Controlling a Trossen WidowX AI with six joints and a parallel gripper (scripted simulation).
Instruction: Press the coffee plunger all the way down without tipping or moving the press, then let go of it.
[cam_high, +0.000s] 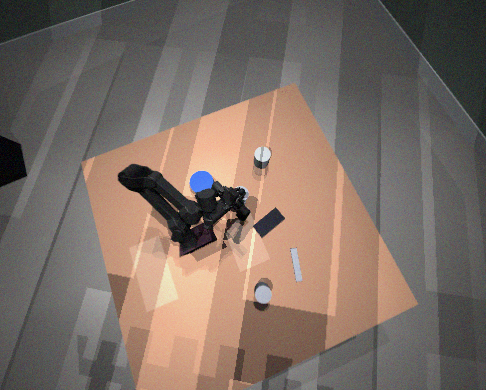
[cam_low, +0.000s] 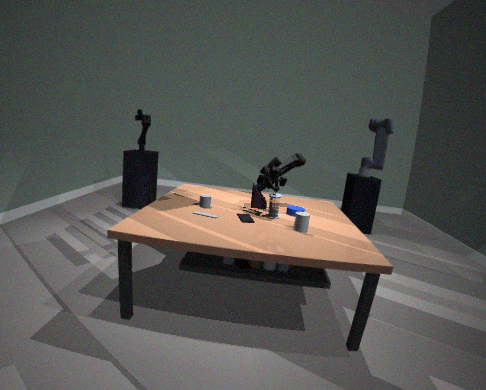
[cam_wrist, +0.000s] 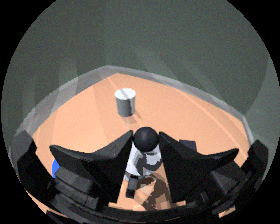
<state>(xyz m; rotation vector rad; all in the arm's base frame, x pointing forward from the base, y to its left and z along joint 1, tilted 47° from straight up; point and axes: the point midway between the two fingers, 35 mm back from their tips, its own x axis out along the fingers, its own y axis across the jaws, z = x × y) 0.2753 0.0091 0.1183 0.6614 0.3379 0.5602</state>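
Now: the coffee press 3 cm behind my gripper tip and 9 cm below it. Round my gripper tip: pale thin bar (10 cm ahead, 40 cm to the right, 18 cm below); then blue round box (16 cm behind, 16 cm to the left, 16 cm below).
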